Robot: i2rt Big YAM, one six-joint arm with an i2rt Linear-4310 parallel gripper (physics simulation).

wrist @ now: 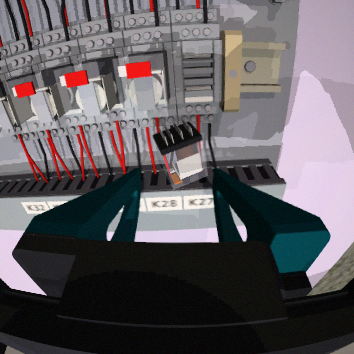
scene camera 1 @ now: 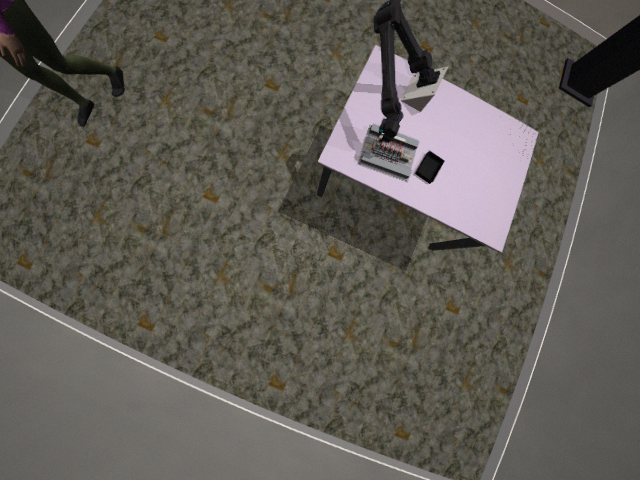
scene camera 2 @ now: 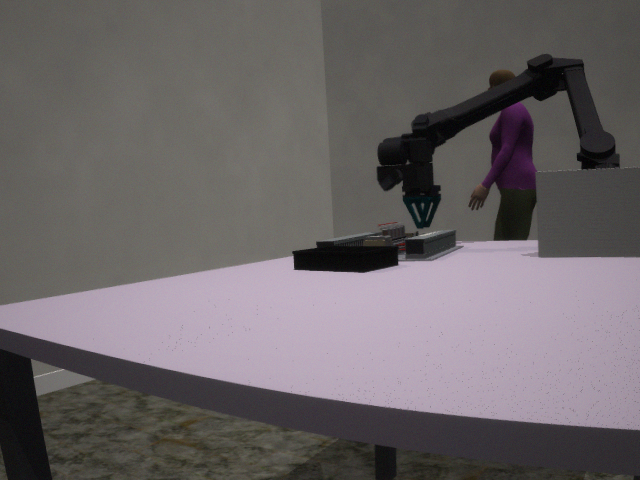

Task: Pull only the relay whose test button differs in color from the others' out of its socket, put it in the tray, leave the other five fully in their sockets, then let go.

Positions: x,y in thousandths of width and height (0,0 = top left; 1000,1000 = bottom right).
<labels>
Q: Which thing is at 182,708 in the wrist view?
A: My gripper.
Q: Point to a relay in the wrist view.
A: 109,298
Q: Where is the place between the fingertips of my gripper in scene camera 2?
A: At 662,476
</labels>
